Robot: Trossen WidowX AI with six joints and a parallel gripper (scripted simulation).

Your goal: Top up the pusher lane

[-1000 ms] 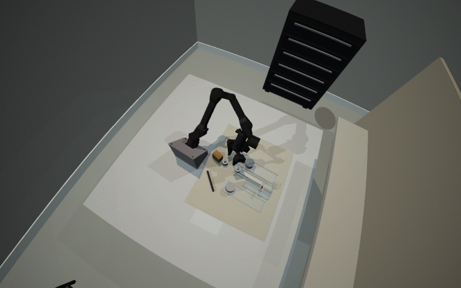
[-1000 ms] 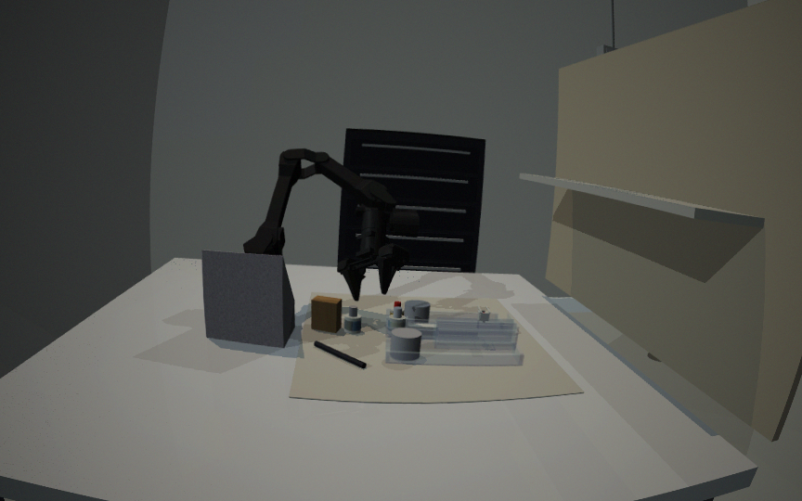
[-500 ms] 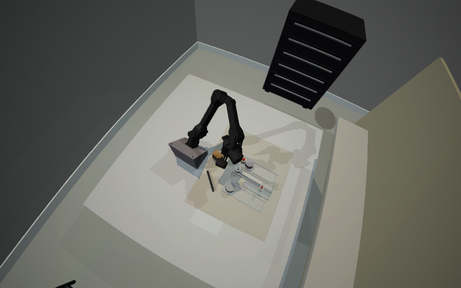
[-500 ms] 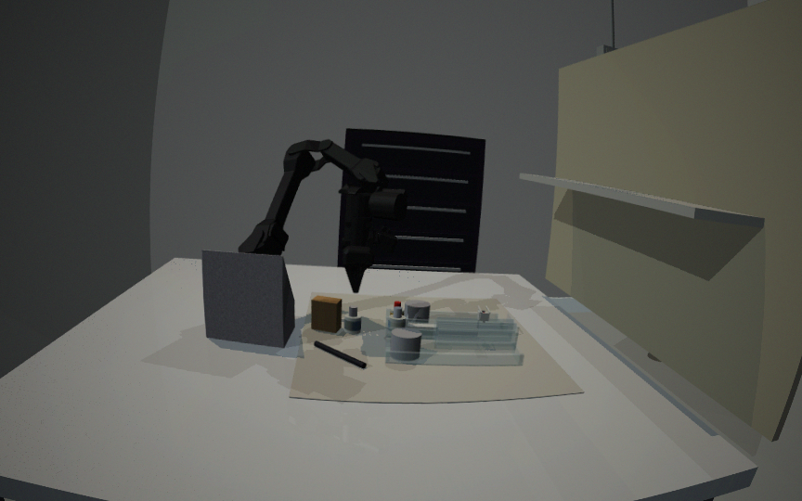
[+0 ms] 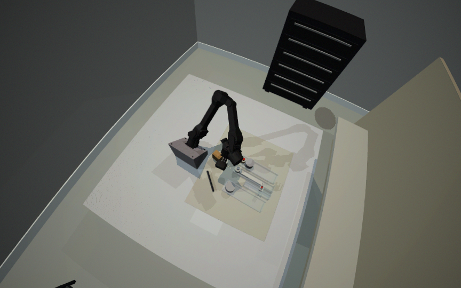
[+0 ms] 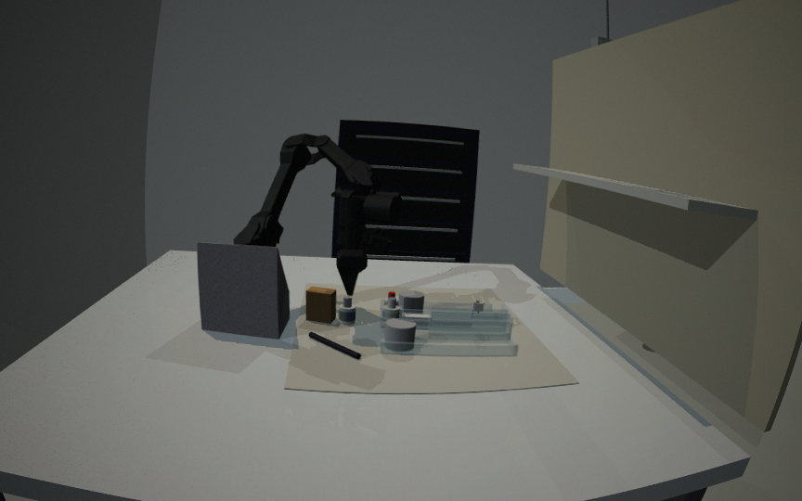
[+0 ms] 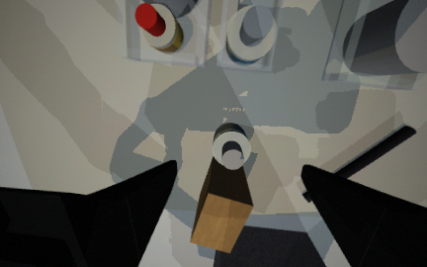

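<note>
The brown box is 6 cm behind my gripper tip and 4 cm below it. Also, from my gripper tip: black pen 15 cm to the right, 7 cm below, 1 cm behind; pusher lane rack 24 cm ahead, 6 cm below, 1 cm to the right; pusher plate 20 cm ahead, 3 cm below, 2 cm to the right.
</note>
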